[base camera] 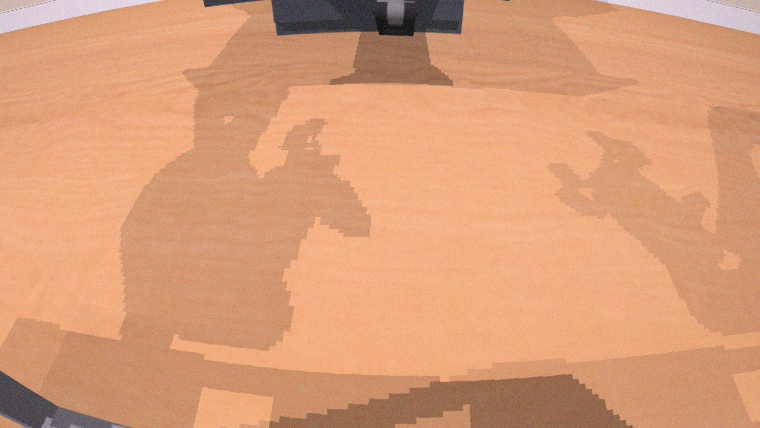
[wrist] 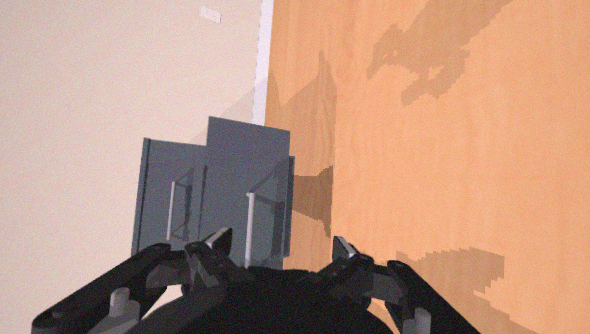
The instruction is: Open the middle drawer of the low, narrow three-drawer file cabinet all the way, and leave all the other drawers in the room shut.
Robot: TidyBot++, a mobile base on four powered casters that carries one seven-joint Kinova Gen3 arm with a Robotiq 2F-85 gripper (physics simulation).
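Places are measured from the arm's base along level axes (x ahead, y left, z up), in millimetres.
Where they show: gripper, fingertip midpoint: (wrist: pixel 282 243).
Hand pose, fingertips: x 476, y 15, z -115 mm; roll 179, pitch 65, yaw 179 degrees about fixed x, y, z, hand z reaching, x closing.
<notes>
Things, the pixels of their centre, and the offset from my fingertips. "pt": a spot on its surface instead. Level surfaces: height alone.
- middle drawer's pale bar handle, surface spot: (wrist: pixel 250 225) pt 149 mm ahead, 30 mm left, 9 mm down
- top drawer's handle, surface spot: (wrist: pixel 171 210) pt 494 mm ahead, 78 mm left, 144 mm up
- wooden floor, surface height: 281 mm down
The low dark grey file cabinet shows in the wrist view, turned on its side. Its middle drawer (wrist: pixel 245 150) stands out in front of the top drawer (wrist: pixel 175 160) at left and the bottom drawer (wrist: pixel 291 200) at right. How far out it is pulled cannot be measured here. The middle drawer's pale bar handle (wrist: pixel 250 225) appears between the spread fingertips in the wrist view, ungripped. My gripper (wrist: pixel 282 243) is open and empty. In the base camera view, one of its black fingers shows before the cabinet's low front (base camera: pixel 319 26) at the top edge. The cabinet's upper part is cut off there.
The top drawer's handle (wrist: pixel 171 210) is at left in the wrist view. The pale wall (wrist: pixel 100 75) rises behind the cabinet, with a white baseboard (wrist: pixel 265 55) at its foot. Arm and cabinet shadows lie on the wooden floor (base camera: pixel 452 239) (wrist: pixel 475 175).
</notes>
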